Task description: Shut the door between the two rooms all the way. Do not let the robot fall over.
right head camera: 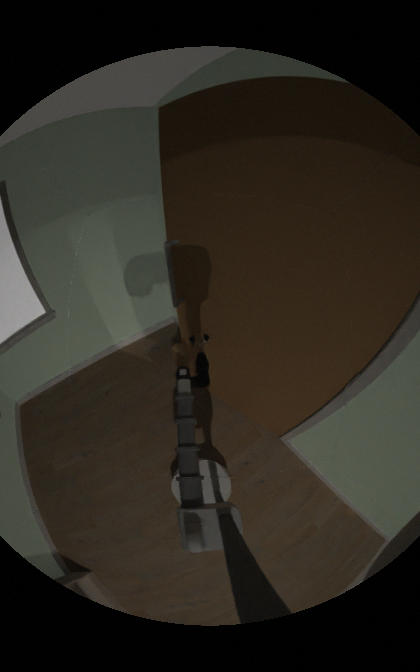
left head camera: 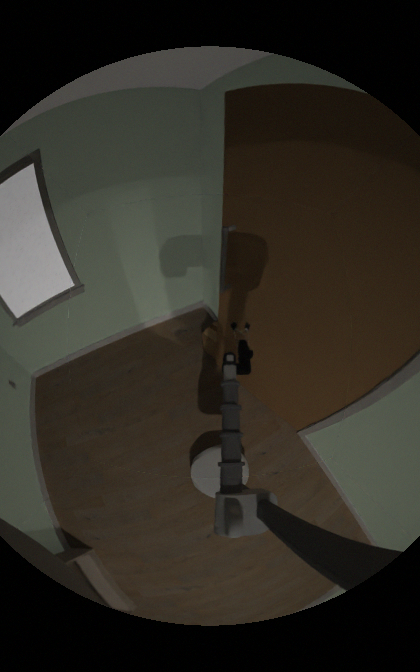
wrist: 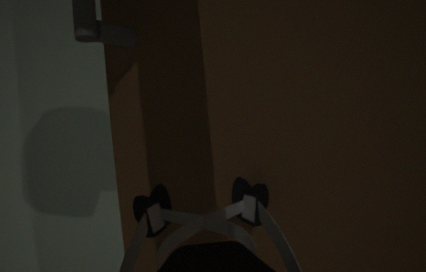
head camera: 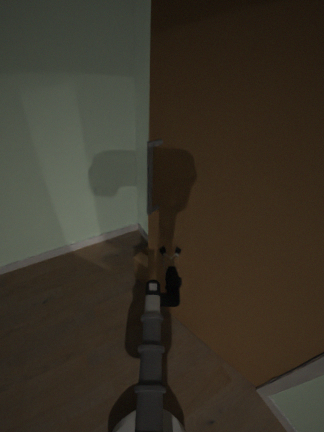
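Where they show: gripper, fingertip midpoint: (right head camera: 198,334) (left head camera: 239,322) (wrist: 200,197) (head camera: 170,247); robot's base at its link origin: (right head camera: 201,483) (left head camera: 218,470).
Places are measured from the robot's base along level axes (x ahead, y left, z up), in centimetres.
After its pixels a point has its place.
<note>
The brown door (head camera: 250,200) {x 64.6, y -32.3, z 118.3 cm} (left head camera: 320,250) {x 66.6, y -30.3, z 131.6 cm} (right head camera: 280,250) {x 61.4, y -35.7, z 133.6 cm} (wrist: 320,125) {x 78.2, y -18.1, z 79.9 cm} fills the right of the views. Its free edge stands at the left, beside the pale green wall. A grey bar handle (head camera: 150,177) {x 88.5, y 2.8, z 113.0 cm} (left head camera: 224,260) {x 88.7, y 2.6, z 111.7 cm} (right head camera: 172,275) {x 88.8, y 2.1, z 111.4 cm} (wrist: 85,22) {x 88.6, y 2.7, z 93.7 cm} sits near that edge. My gripper (head camera: 170,251) {x 83.3, y -8.4, z 74.2 cm} (left head camera: 240,326) {x 83.3, y -8.4, z 74.2 cm} (right head camera: 199,339) {x 83.3, y -8.4, z 74.2 cm} (wrist: 200,197) {x 83.3, y -8.4, z 74.2 cm} is open and empty, its fingertips in front of the door face, below and to the right of the handle. Whether the fingertips touch the door cannot be told. The arm reaches out low over the floor.
The green wall (head camera: 75,175) {x 156.6, y 68.6, z 78.7 cm} (left head camera: 135,240) {x 153.2, y 74.4, z 101.1 cm} (right head camera: 100,250) {x 155.7, y 70.2, z 112.1 cm} with a pale baseboard runs to the left of the door. Another green wall (head camera: 305,405) {x 15.1, y -77.5, z 31.9 cm} (left head camera: 370,450) {x -2.4, y -87.6, z 63.2 cm} (right head camera: 365,460) {x -12.6, y -93.4, z 61.8 cm} stands at the right, by the door's other side. A bright window (left head camera: 32,245) {x 110.3, y 147.9, z 134.4 cm} shows at the left. Wood floor (head camera: 65,340) {x 57.7, y 63.3, z -2.8 cm} lies around the base.
</note>
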